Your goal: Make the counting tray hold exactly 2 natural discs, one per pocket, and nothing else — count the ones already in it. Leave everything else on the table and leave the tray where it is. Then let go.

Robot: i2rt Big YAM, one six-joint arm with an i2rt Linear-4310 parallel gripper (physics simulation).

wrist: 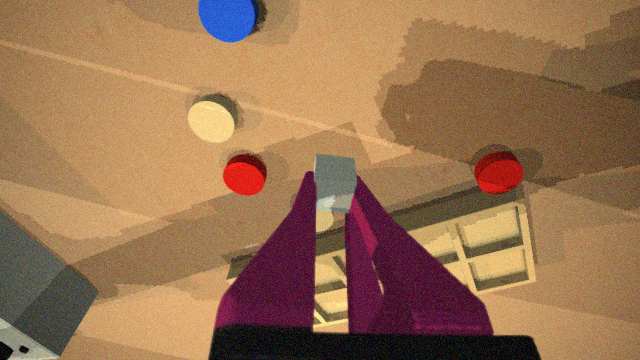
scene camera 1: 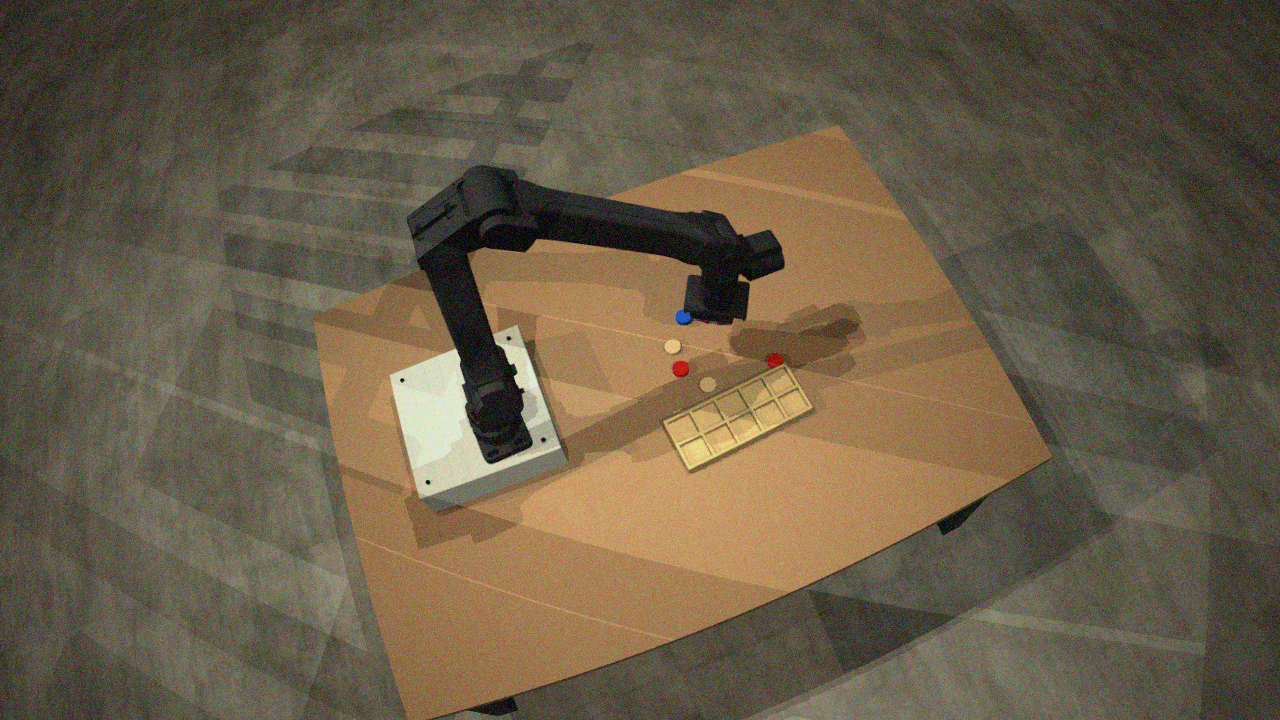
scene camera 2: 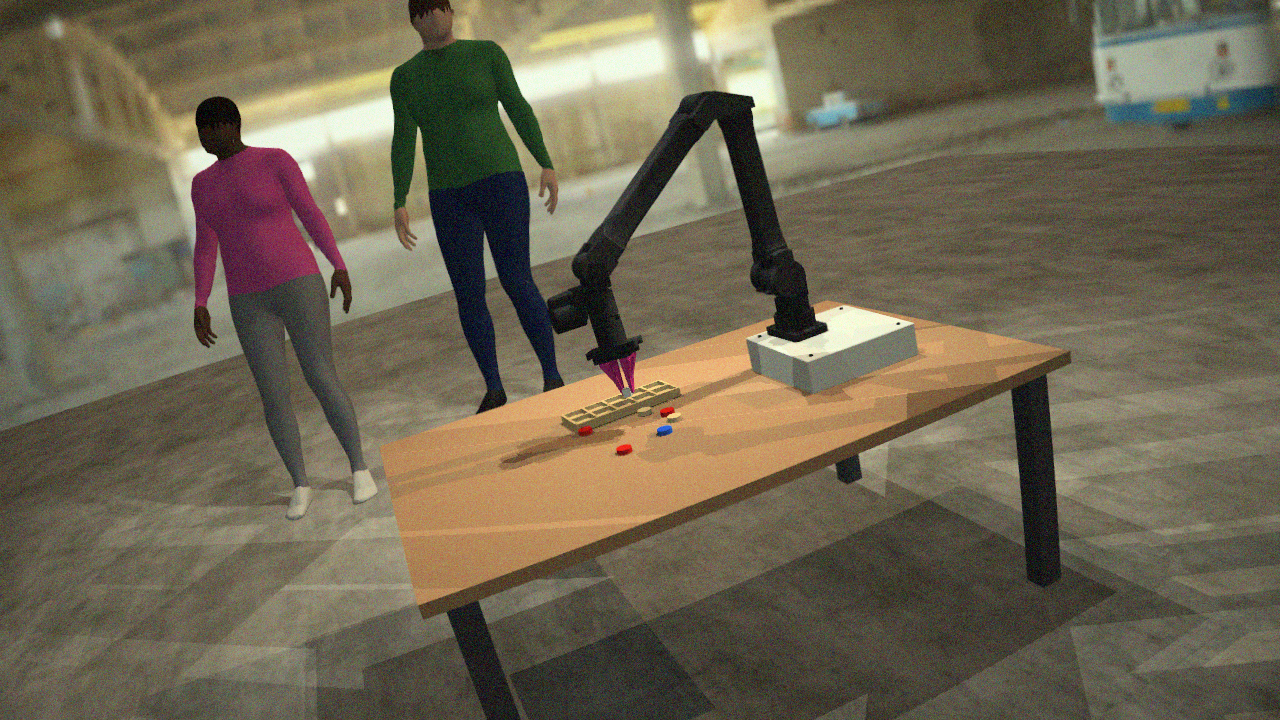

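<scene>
My gripper (scene camera 2: 626, 390) (wrist: 330, 183) is shut on a small pale grey cube (scene camera 2: 626, 394) (wrist: 335, 175), held in the air on the side of the tray where the discs lie. In scene camera 1 the hand hides the fingertips. One natural disc (scene camera 1: 673, 346) (scene camera 2: 674, 417) (wrist: 211, 121) lies on the table between the blue and a red disc. Another natural disc (scene camera 1: 708, 384) (scene camera 2: 644, 411) (wrist: 324, 221) lies close to the tray's long side, partly hidden behind the cube in the wrist view. The counting tray (scene camera 1: 750, 439) (scene camera 2: 617, 414) (wrist: 528, 245) shows no disc in its pockets in scene camera 1.
A blue disc (scene camera 1: 683, 317) (scene camera 2: 664, 430) (wrist: 228, 17) lies farther from the tray. Red discs lie near the natural discs (scene camera 1: 680, 368) (scene camera 2: 666, 411) (wrist: 244, 176), by the tray's end (scene camera 1: 775, 360) (scene camera 2: 585, 431) (wrist: 498, 173) and farther out (scene camera 2: 623, 449). A white base box (scene camera 1: 429, 420) (scene camera 2: 841, 344) carries the arm.
</scene>
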